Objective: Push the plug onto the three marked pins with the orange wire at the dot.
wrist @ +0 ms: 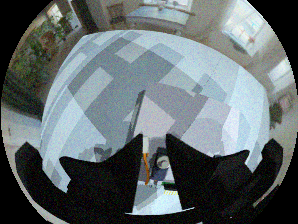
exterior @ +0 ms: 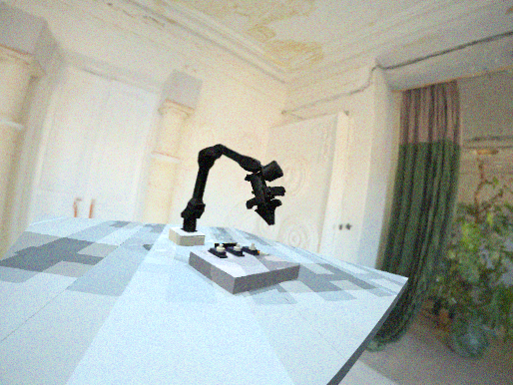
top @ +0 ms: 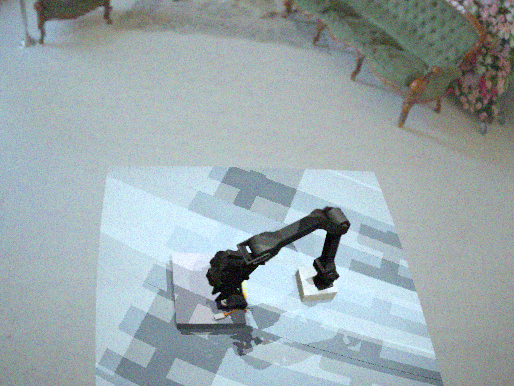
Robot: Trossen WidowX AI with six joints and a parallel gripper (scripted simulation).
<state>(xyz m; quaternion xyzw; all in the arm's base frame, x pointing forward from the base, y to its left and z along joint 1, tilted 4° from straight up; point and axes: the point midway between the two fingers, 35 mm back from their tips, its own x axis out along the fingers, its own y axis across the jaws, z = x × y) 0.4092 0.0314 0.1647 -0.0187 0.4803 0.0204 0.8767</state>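
Now: gripper tip 140 mm past the blue band, 110 mm to the left of it and 100 mm above it. Round my gripper tip: grey printed holder: 140 mm below, 120 mm to the right, 20 mm ahead.
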